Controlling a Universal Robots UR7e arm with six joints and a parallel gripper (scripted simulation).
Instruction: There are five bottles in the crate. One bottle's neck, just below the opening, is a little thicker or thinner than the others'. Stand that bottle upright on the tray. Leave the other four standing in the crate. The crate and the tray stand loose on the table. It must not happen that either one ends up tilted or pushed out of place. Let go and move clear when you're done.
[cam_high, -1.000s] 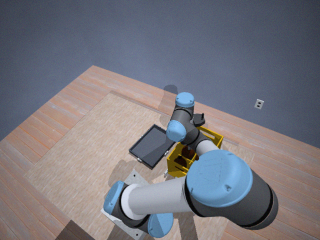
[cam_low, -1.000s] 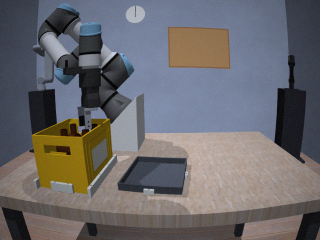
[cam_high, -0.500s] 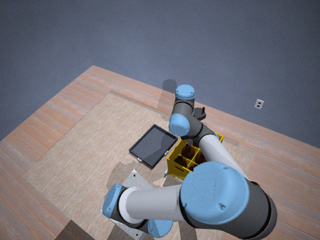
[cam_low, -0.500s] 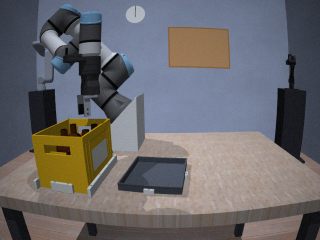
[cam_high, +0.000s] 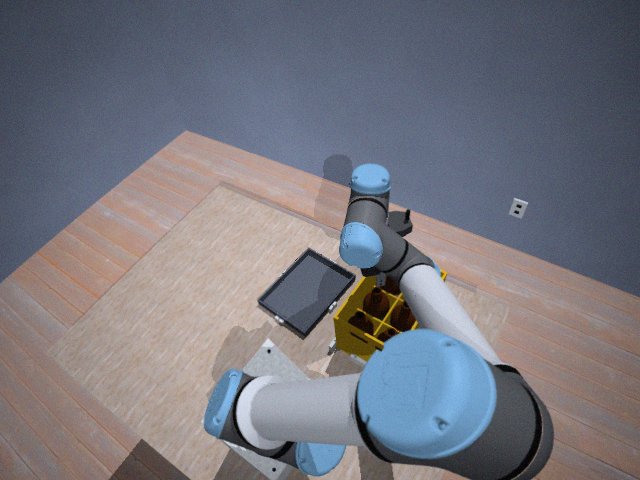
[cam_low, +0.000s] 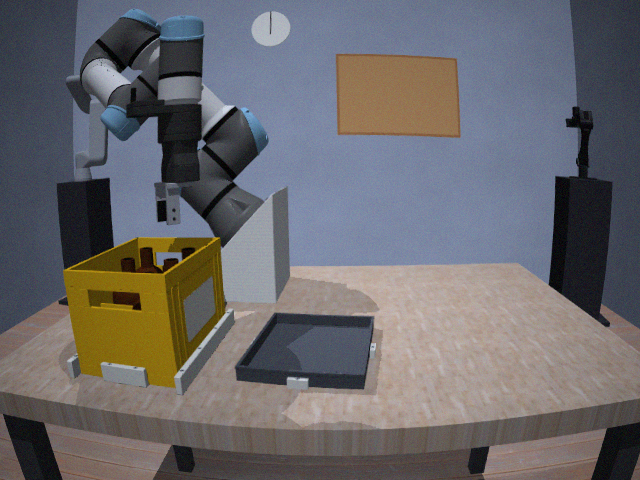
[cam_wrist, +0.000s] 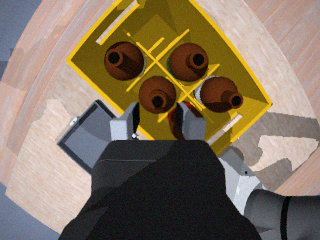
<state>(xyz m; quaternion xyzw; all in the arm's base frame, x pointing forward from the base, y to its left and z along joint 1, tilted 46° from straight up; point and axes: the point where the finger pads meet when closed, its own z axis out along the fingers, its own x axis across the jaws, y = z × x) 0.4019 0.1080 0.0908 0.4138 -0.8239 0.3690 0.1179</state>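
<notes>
My gripper is now 9 cm short of the bottle, 1 cm to the right of it and 15 cm above it. Round my hand: dark tray 5 cm behind, 23 cm to the left, 23 cm below; then yellow crate 1 cm ahead, 4 cm to the right, 16 cm below.
</notes>
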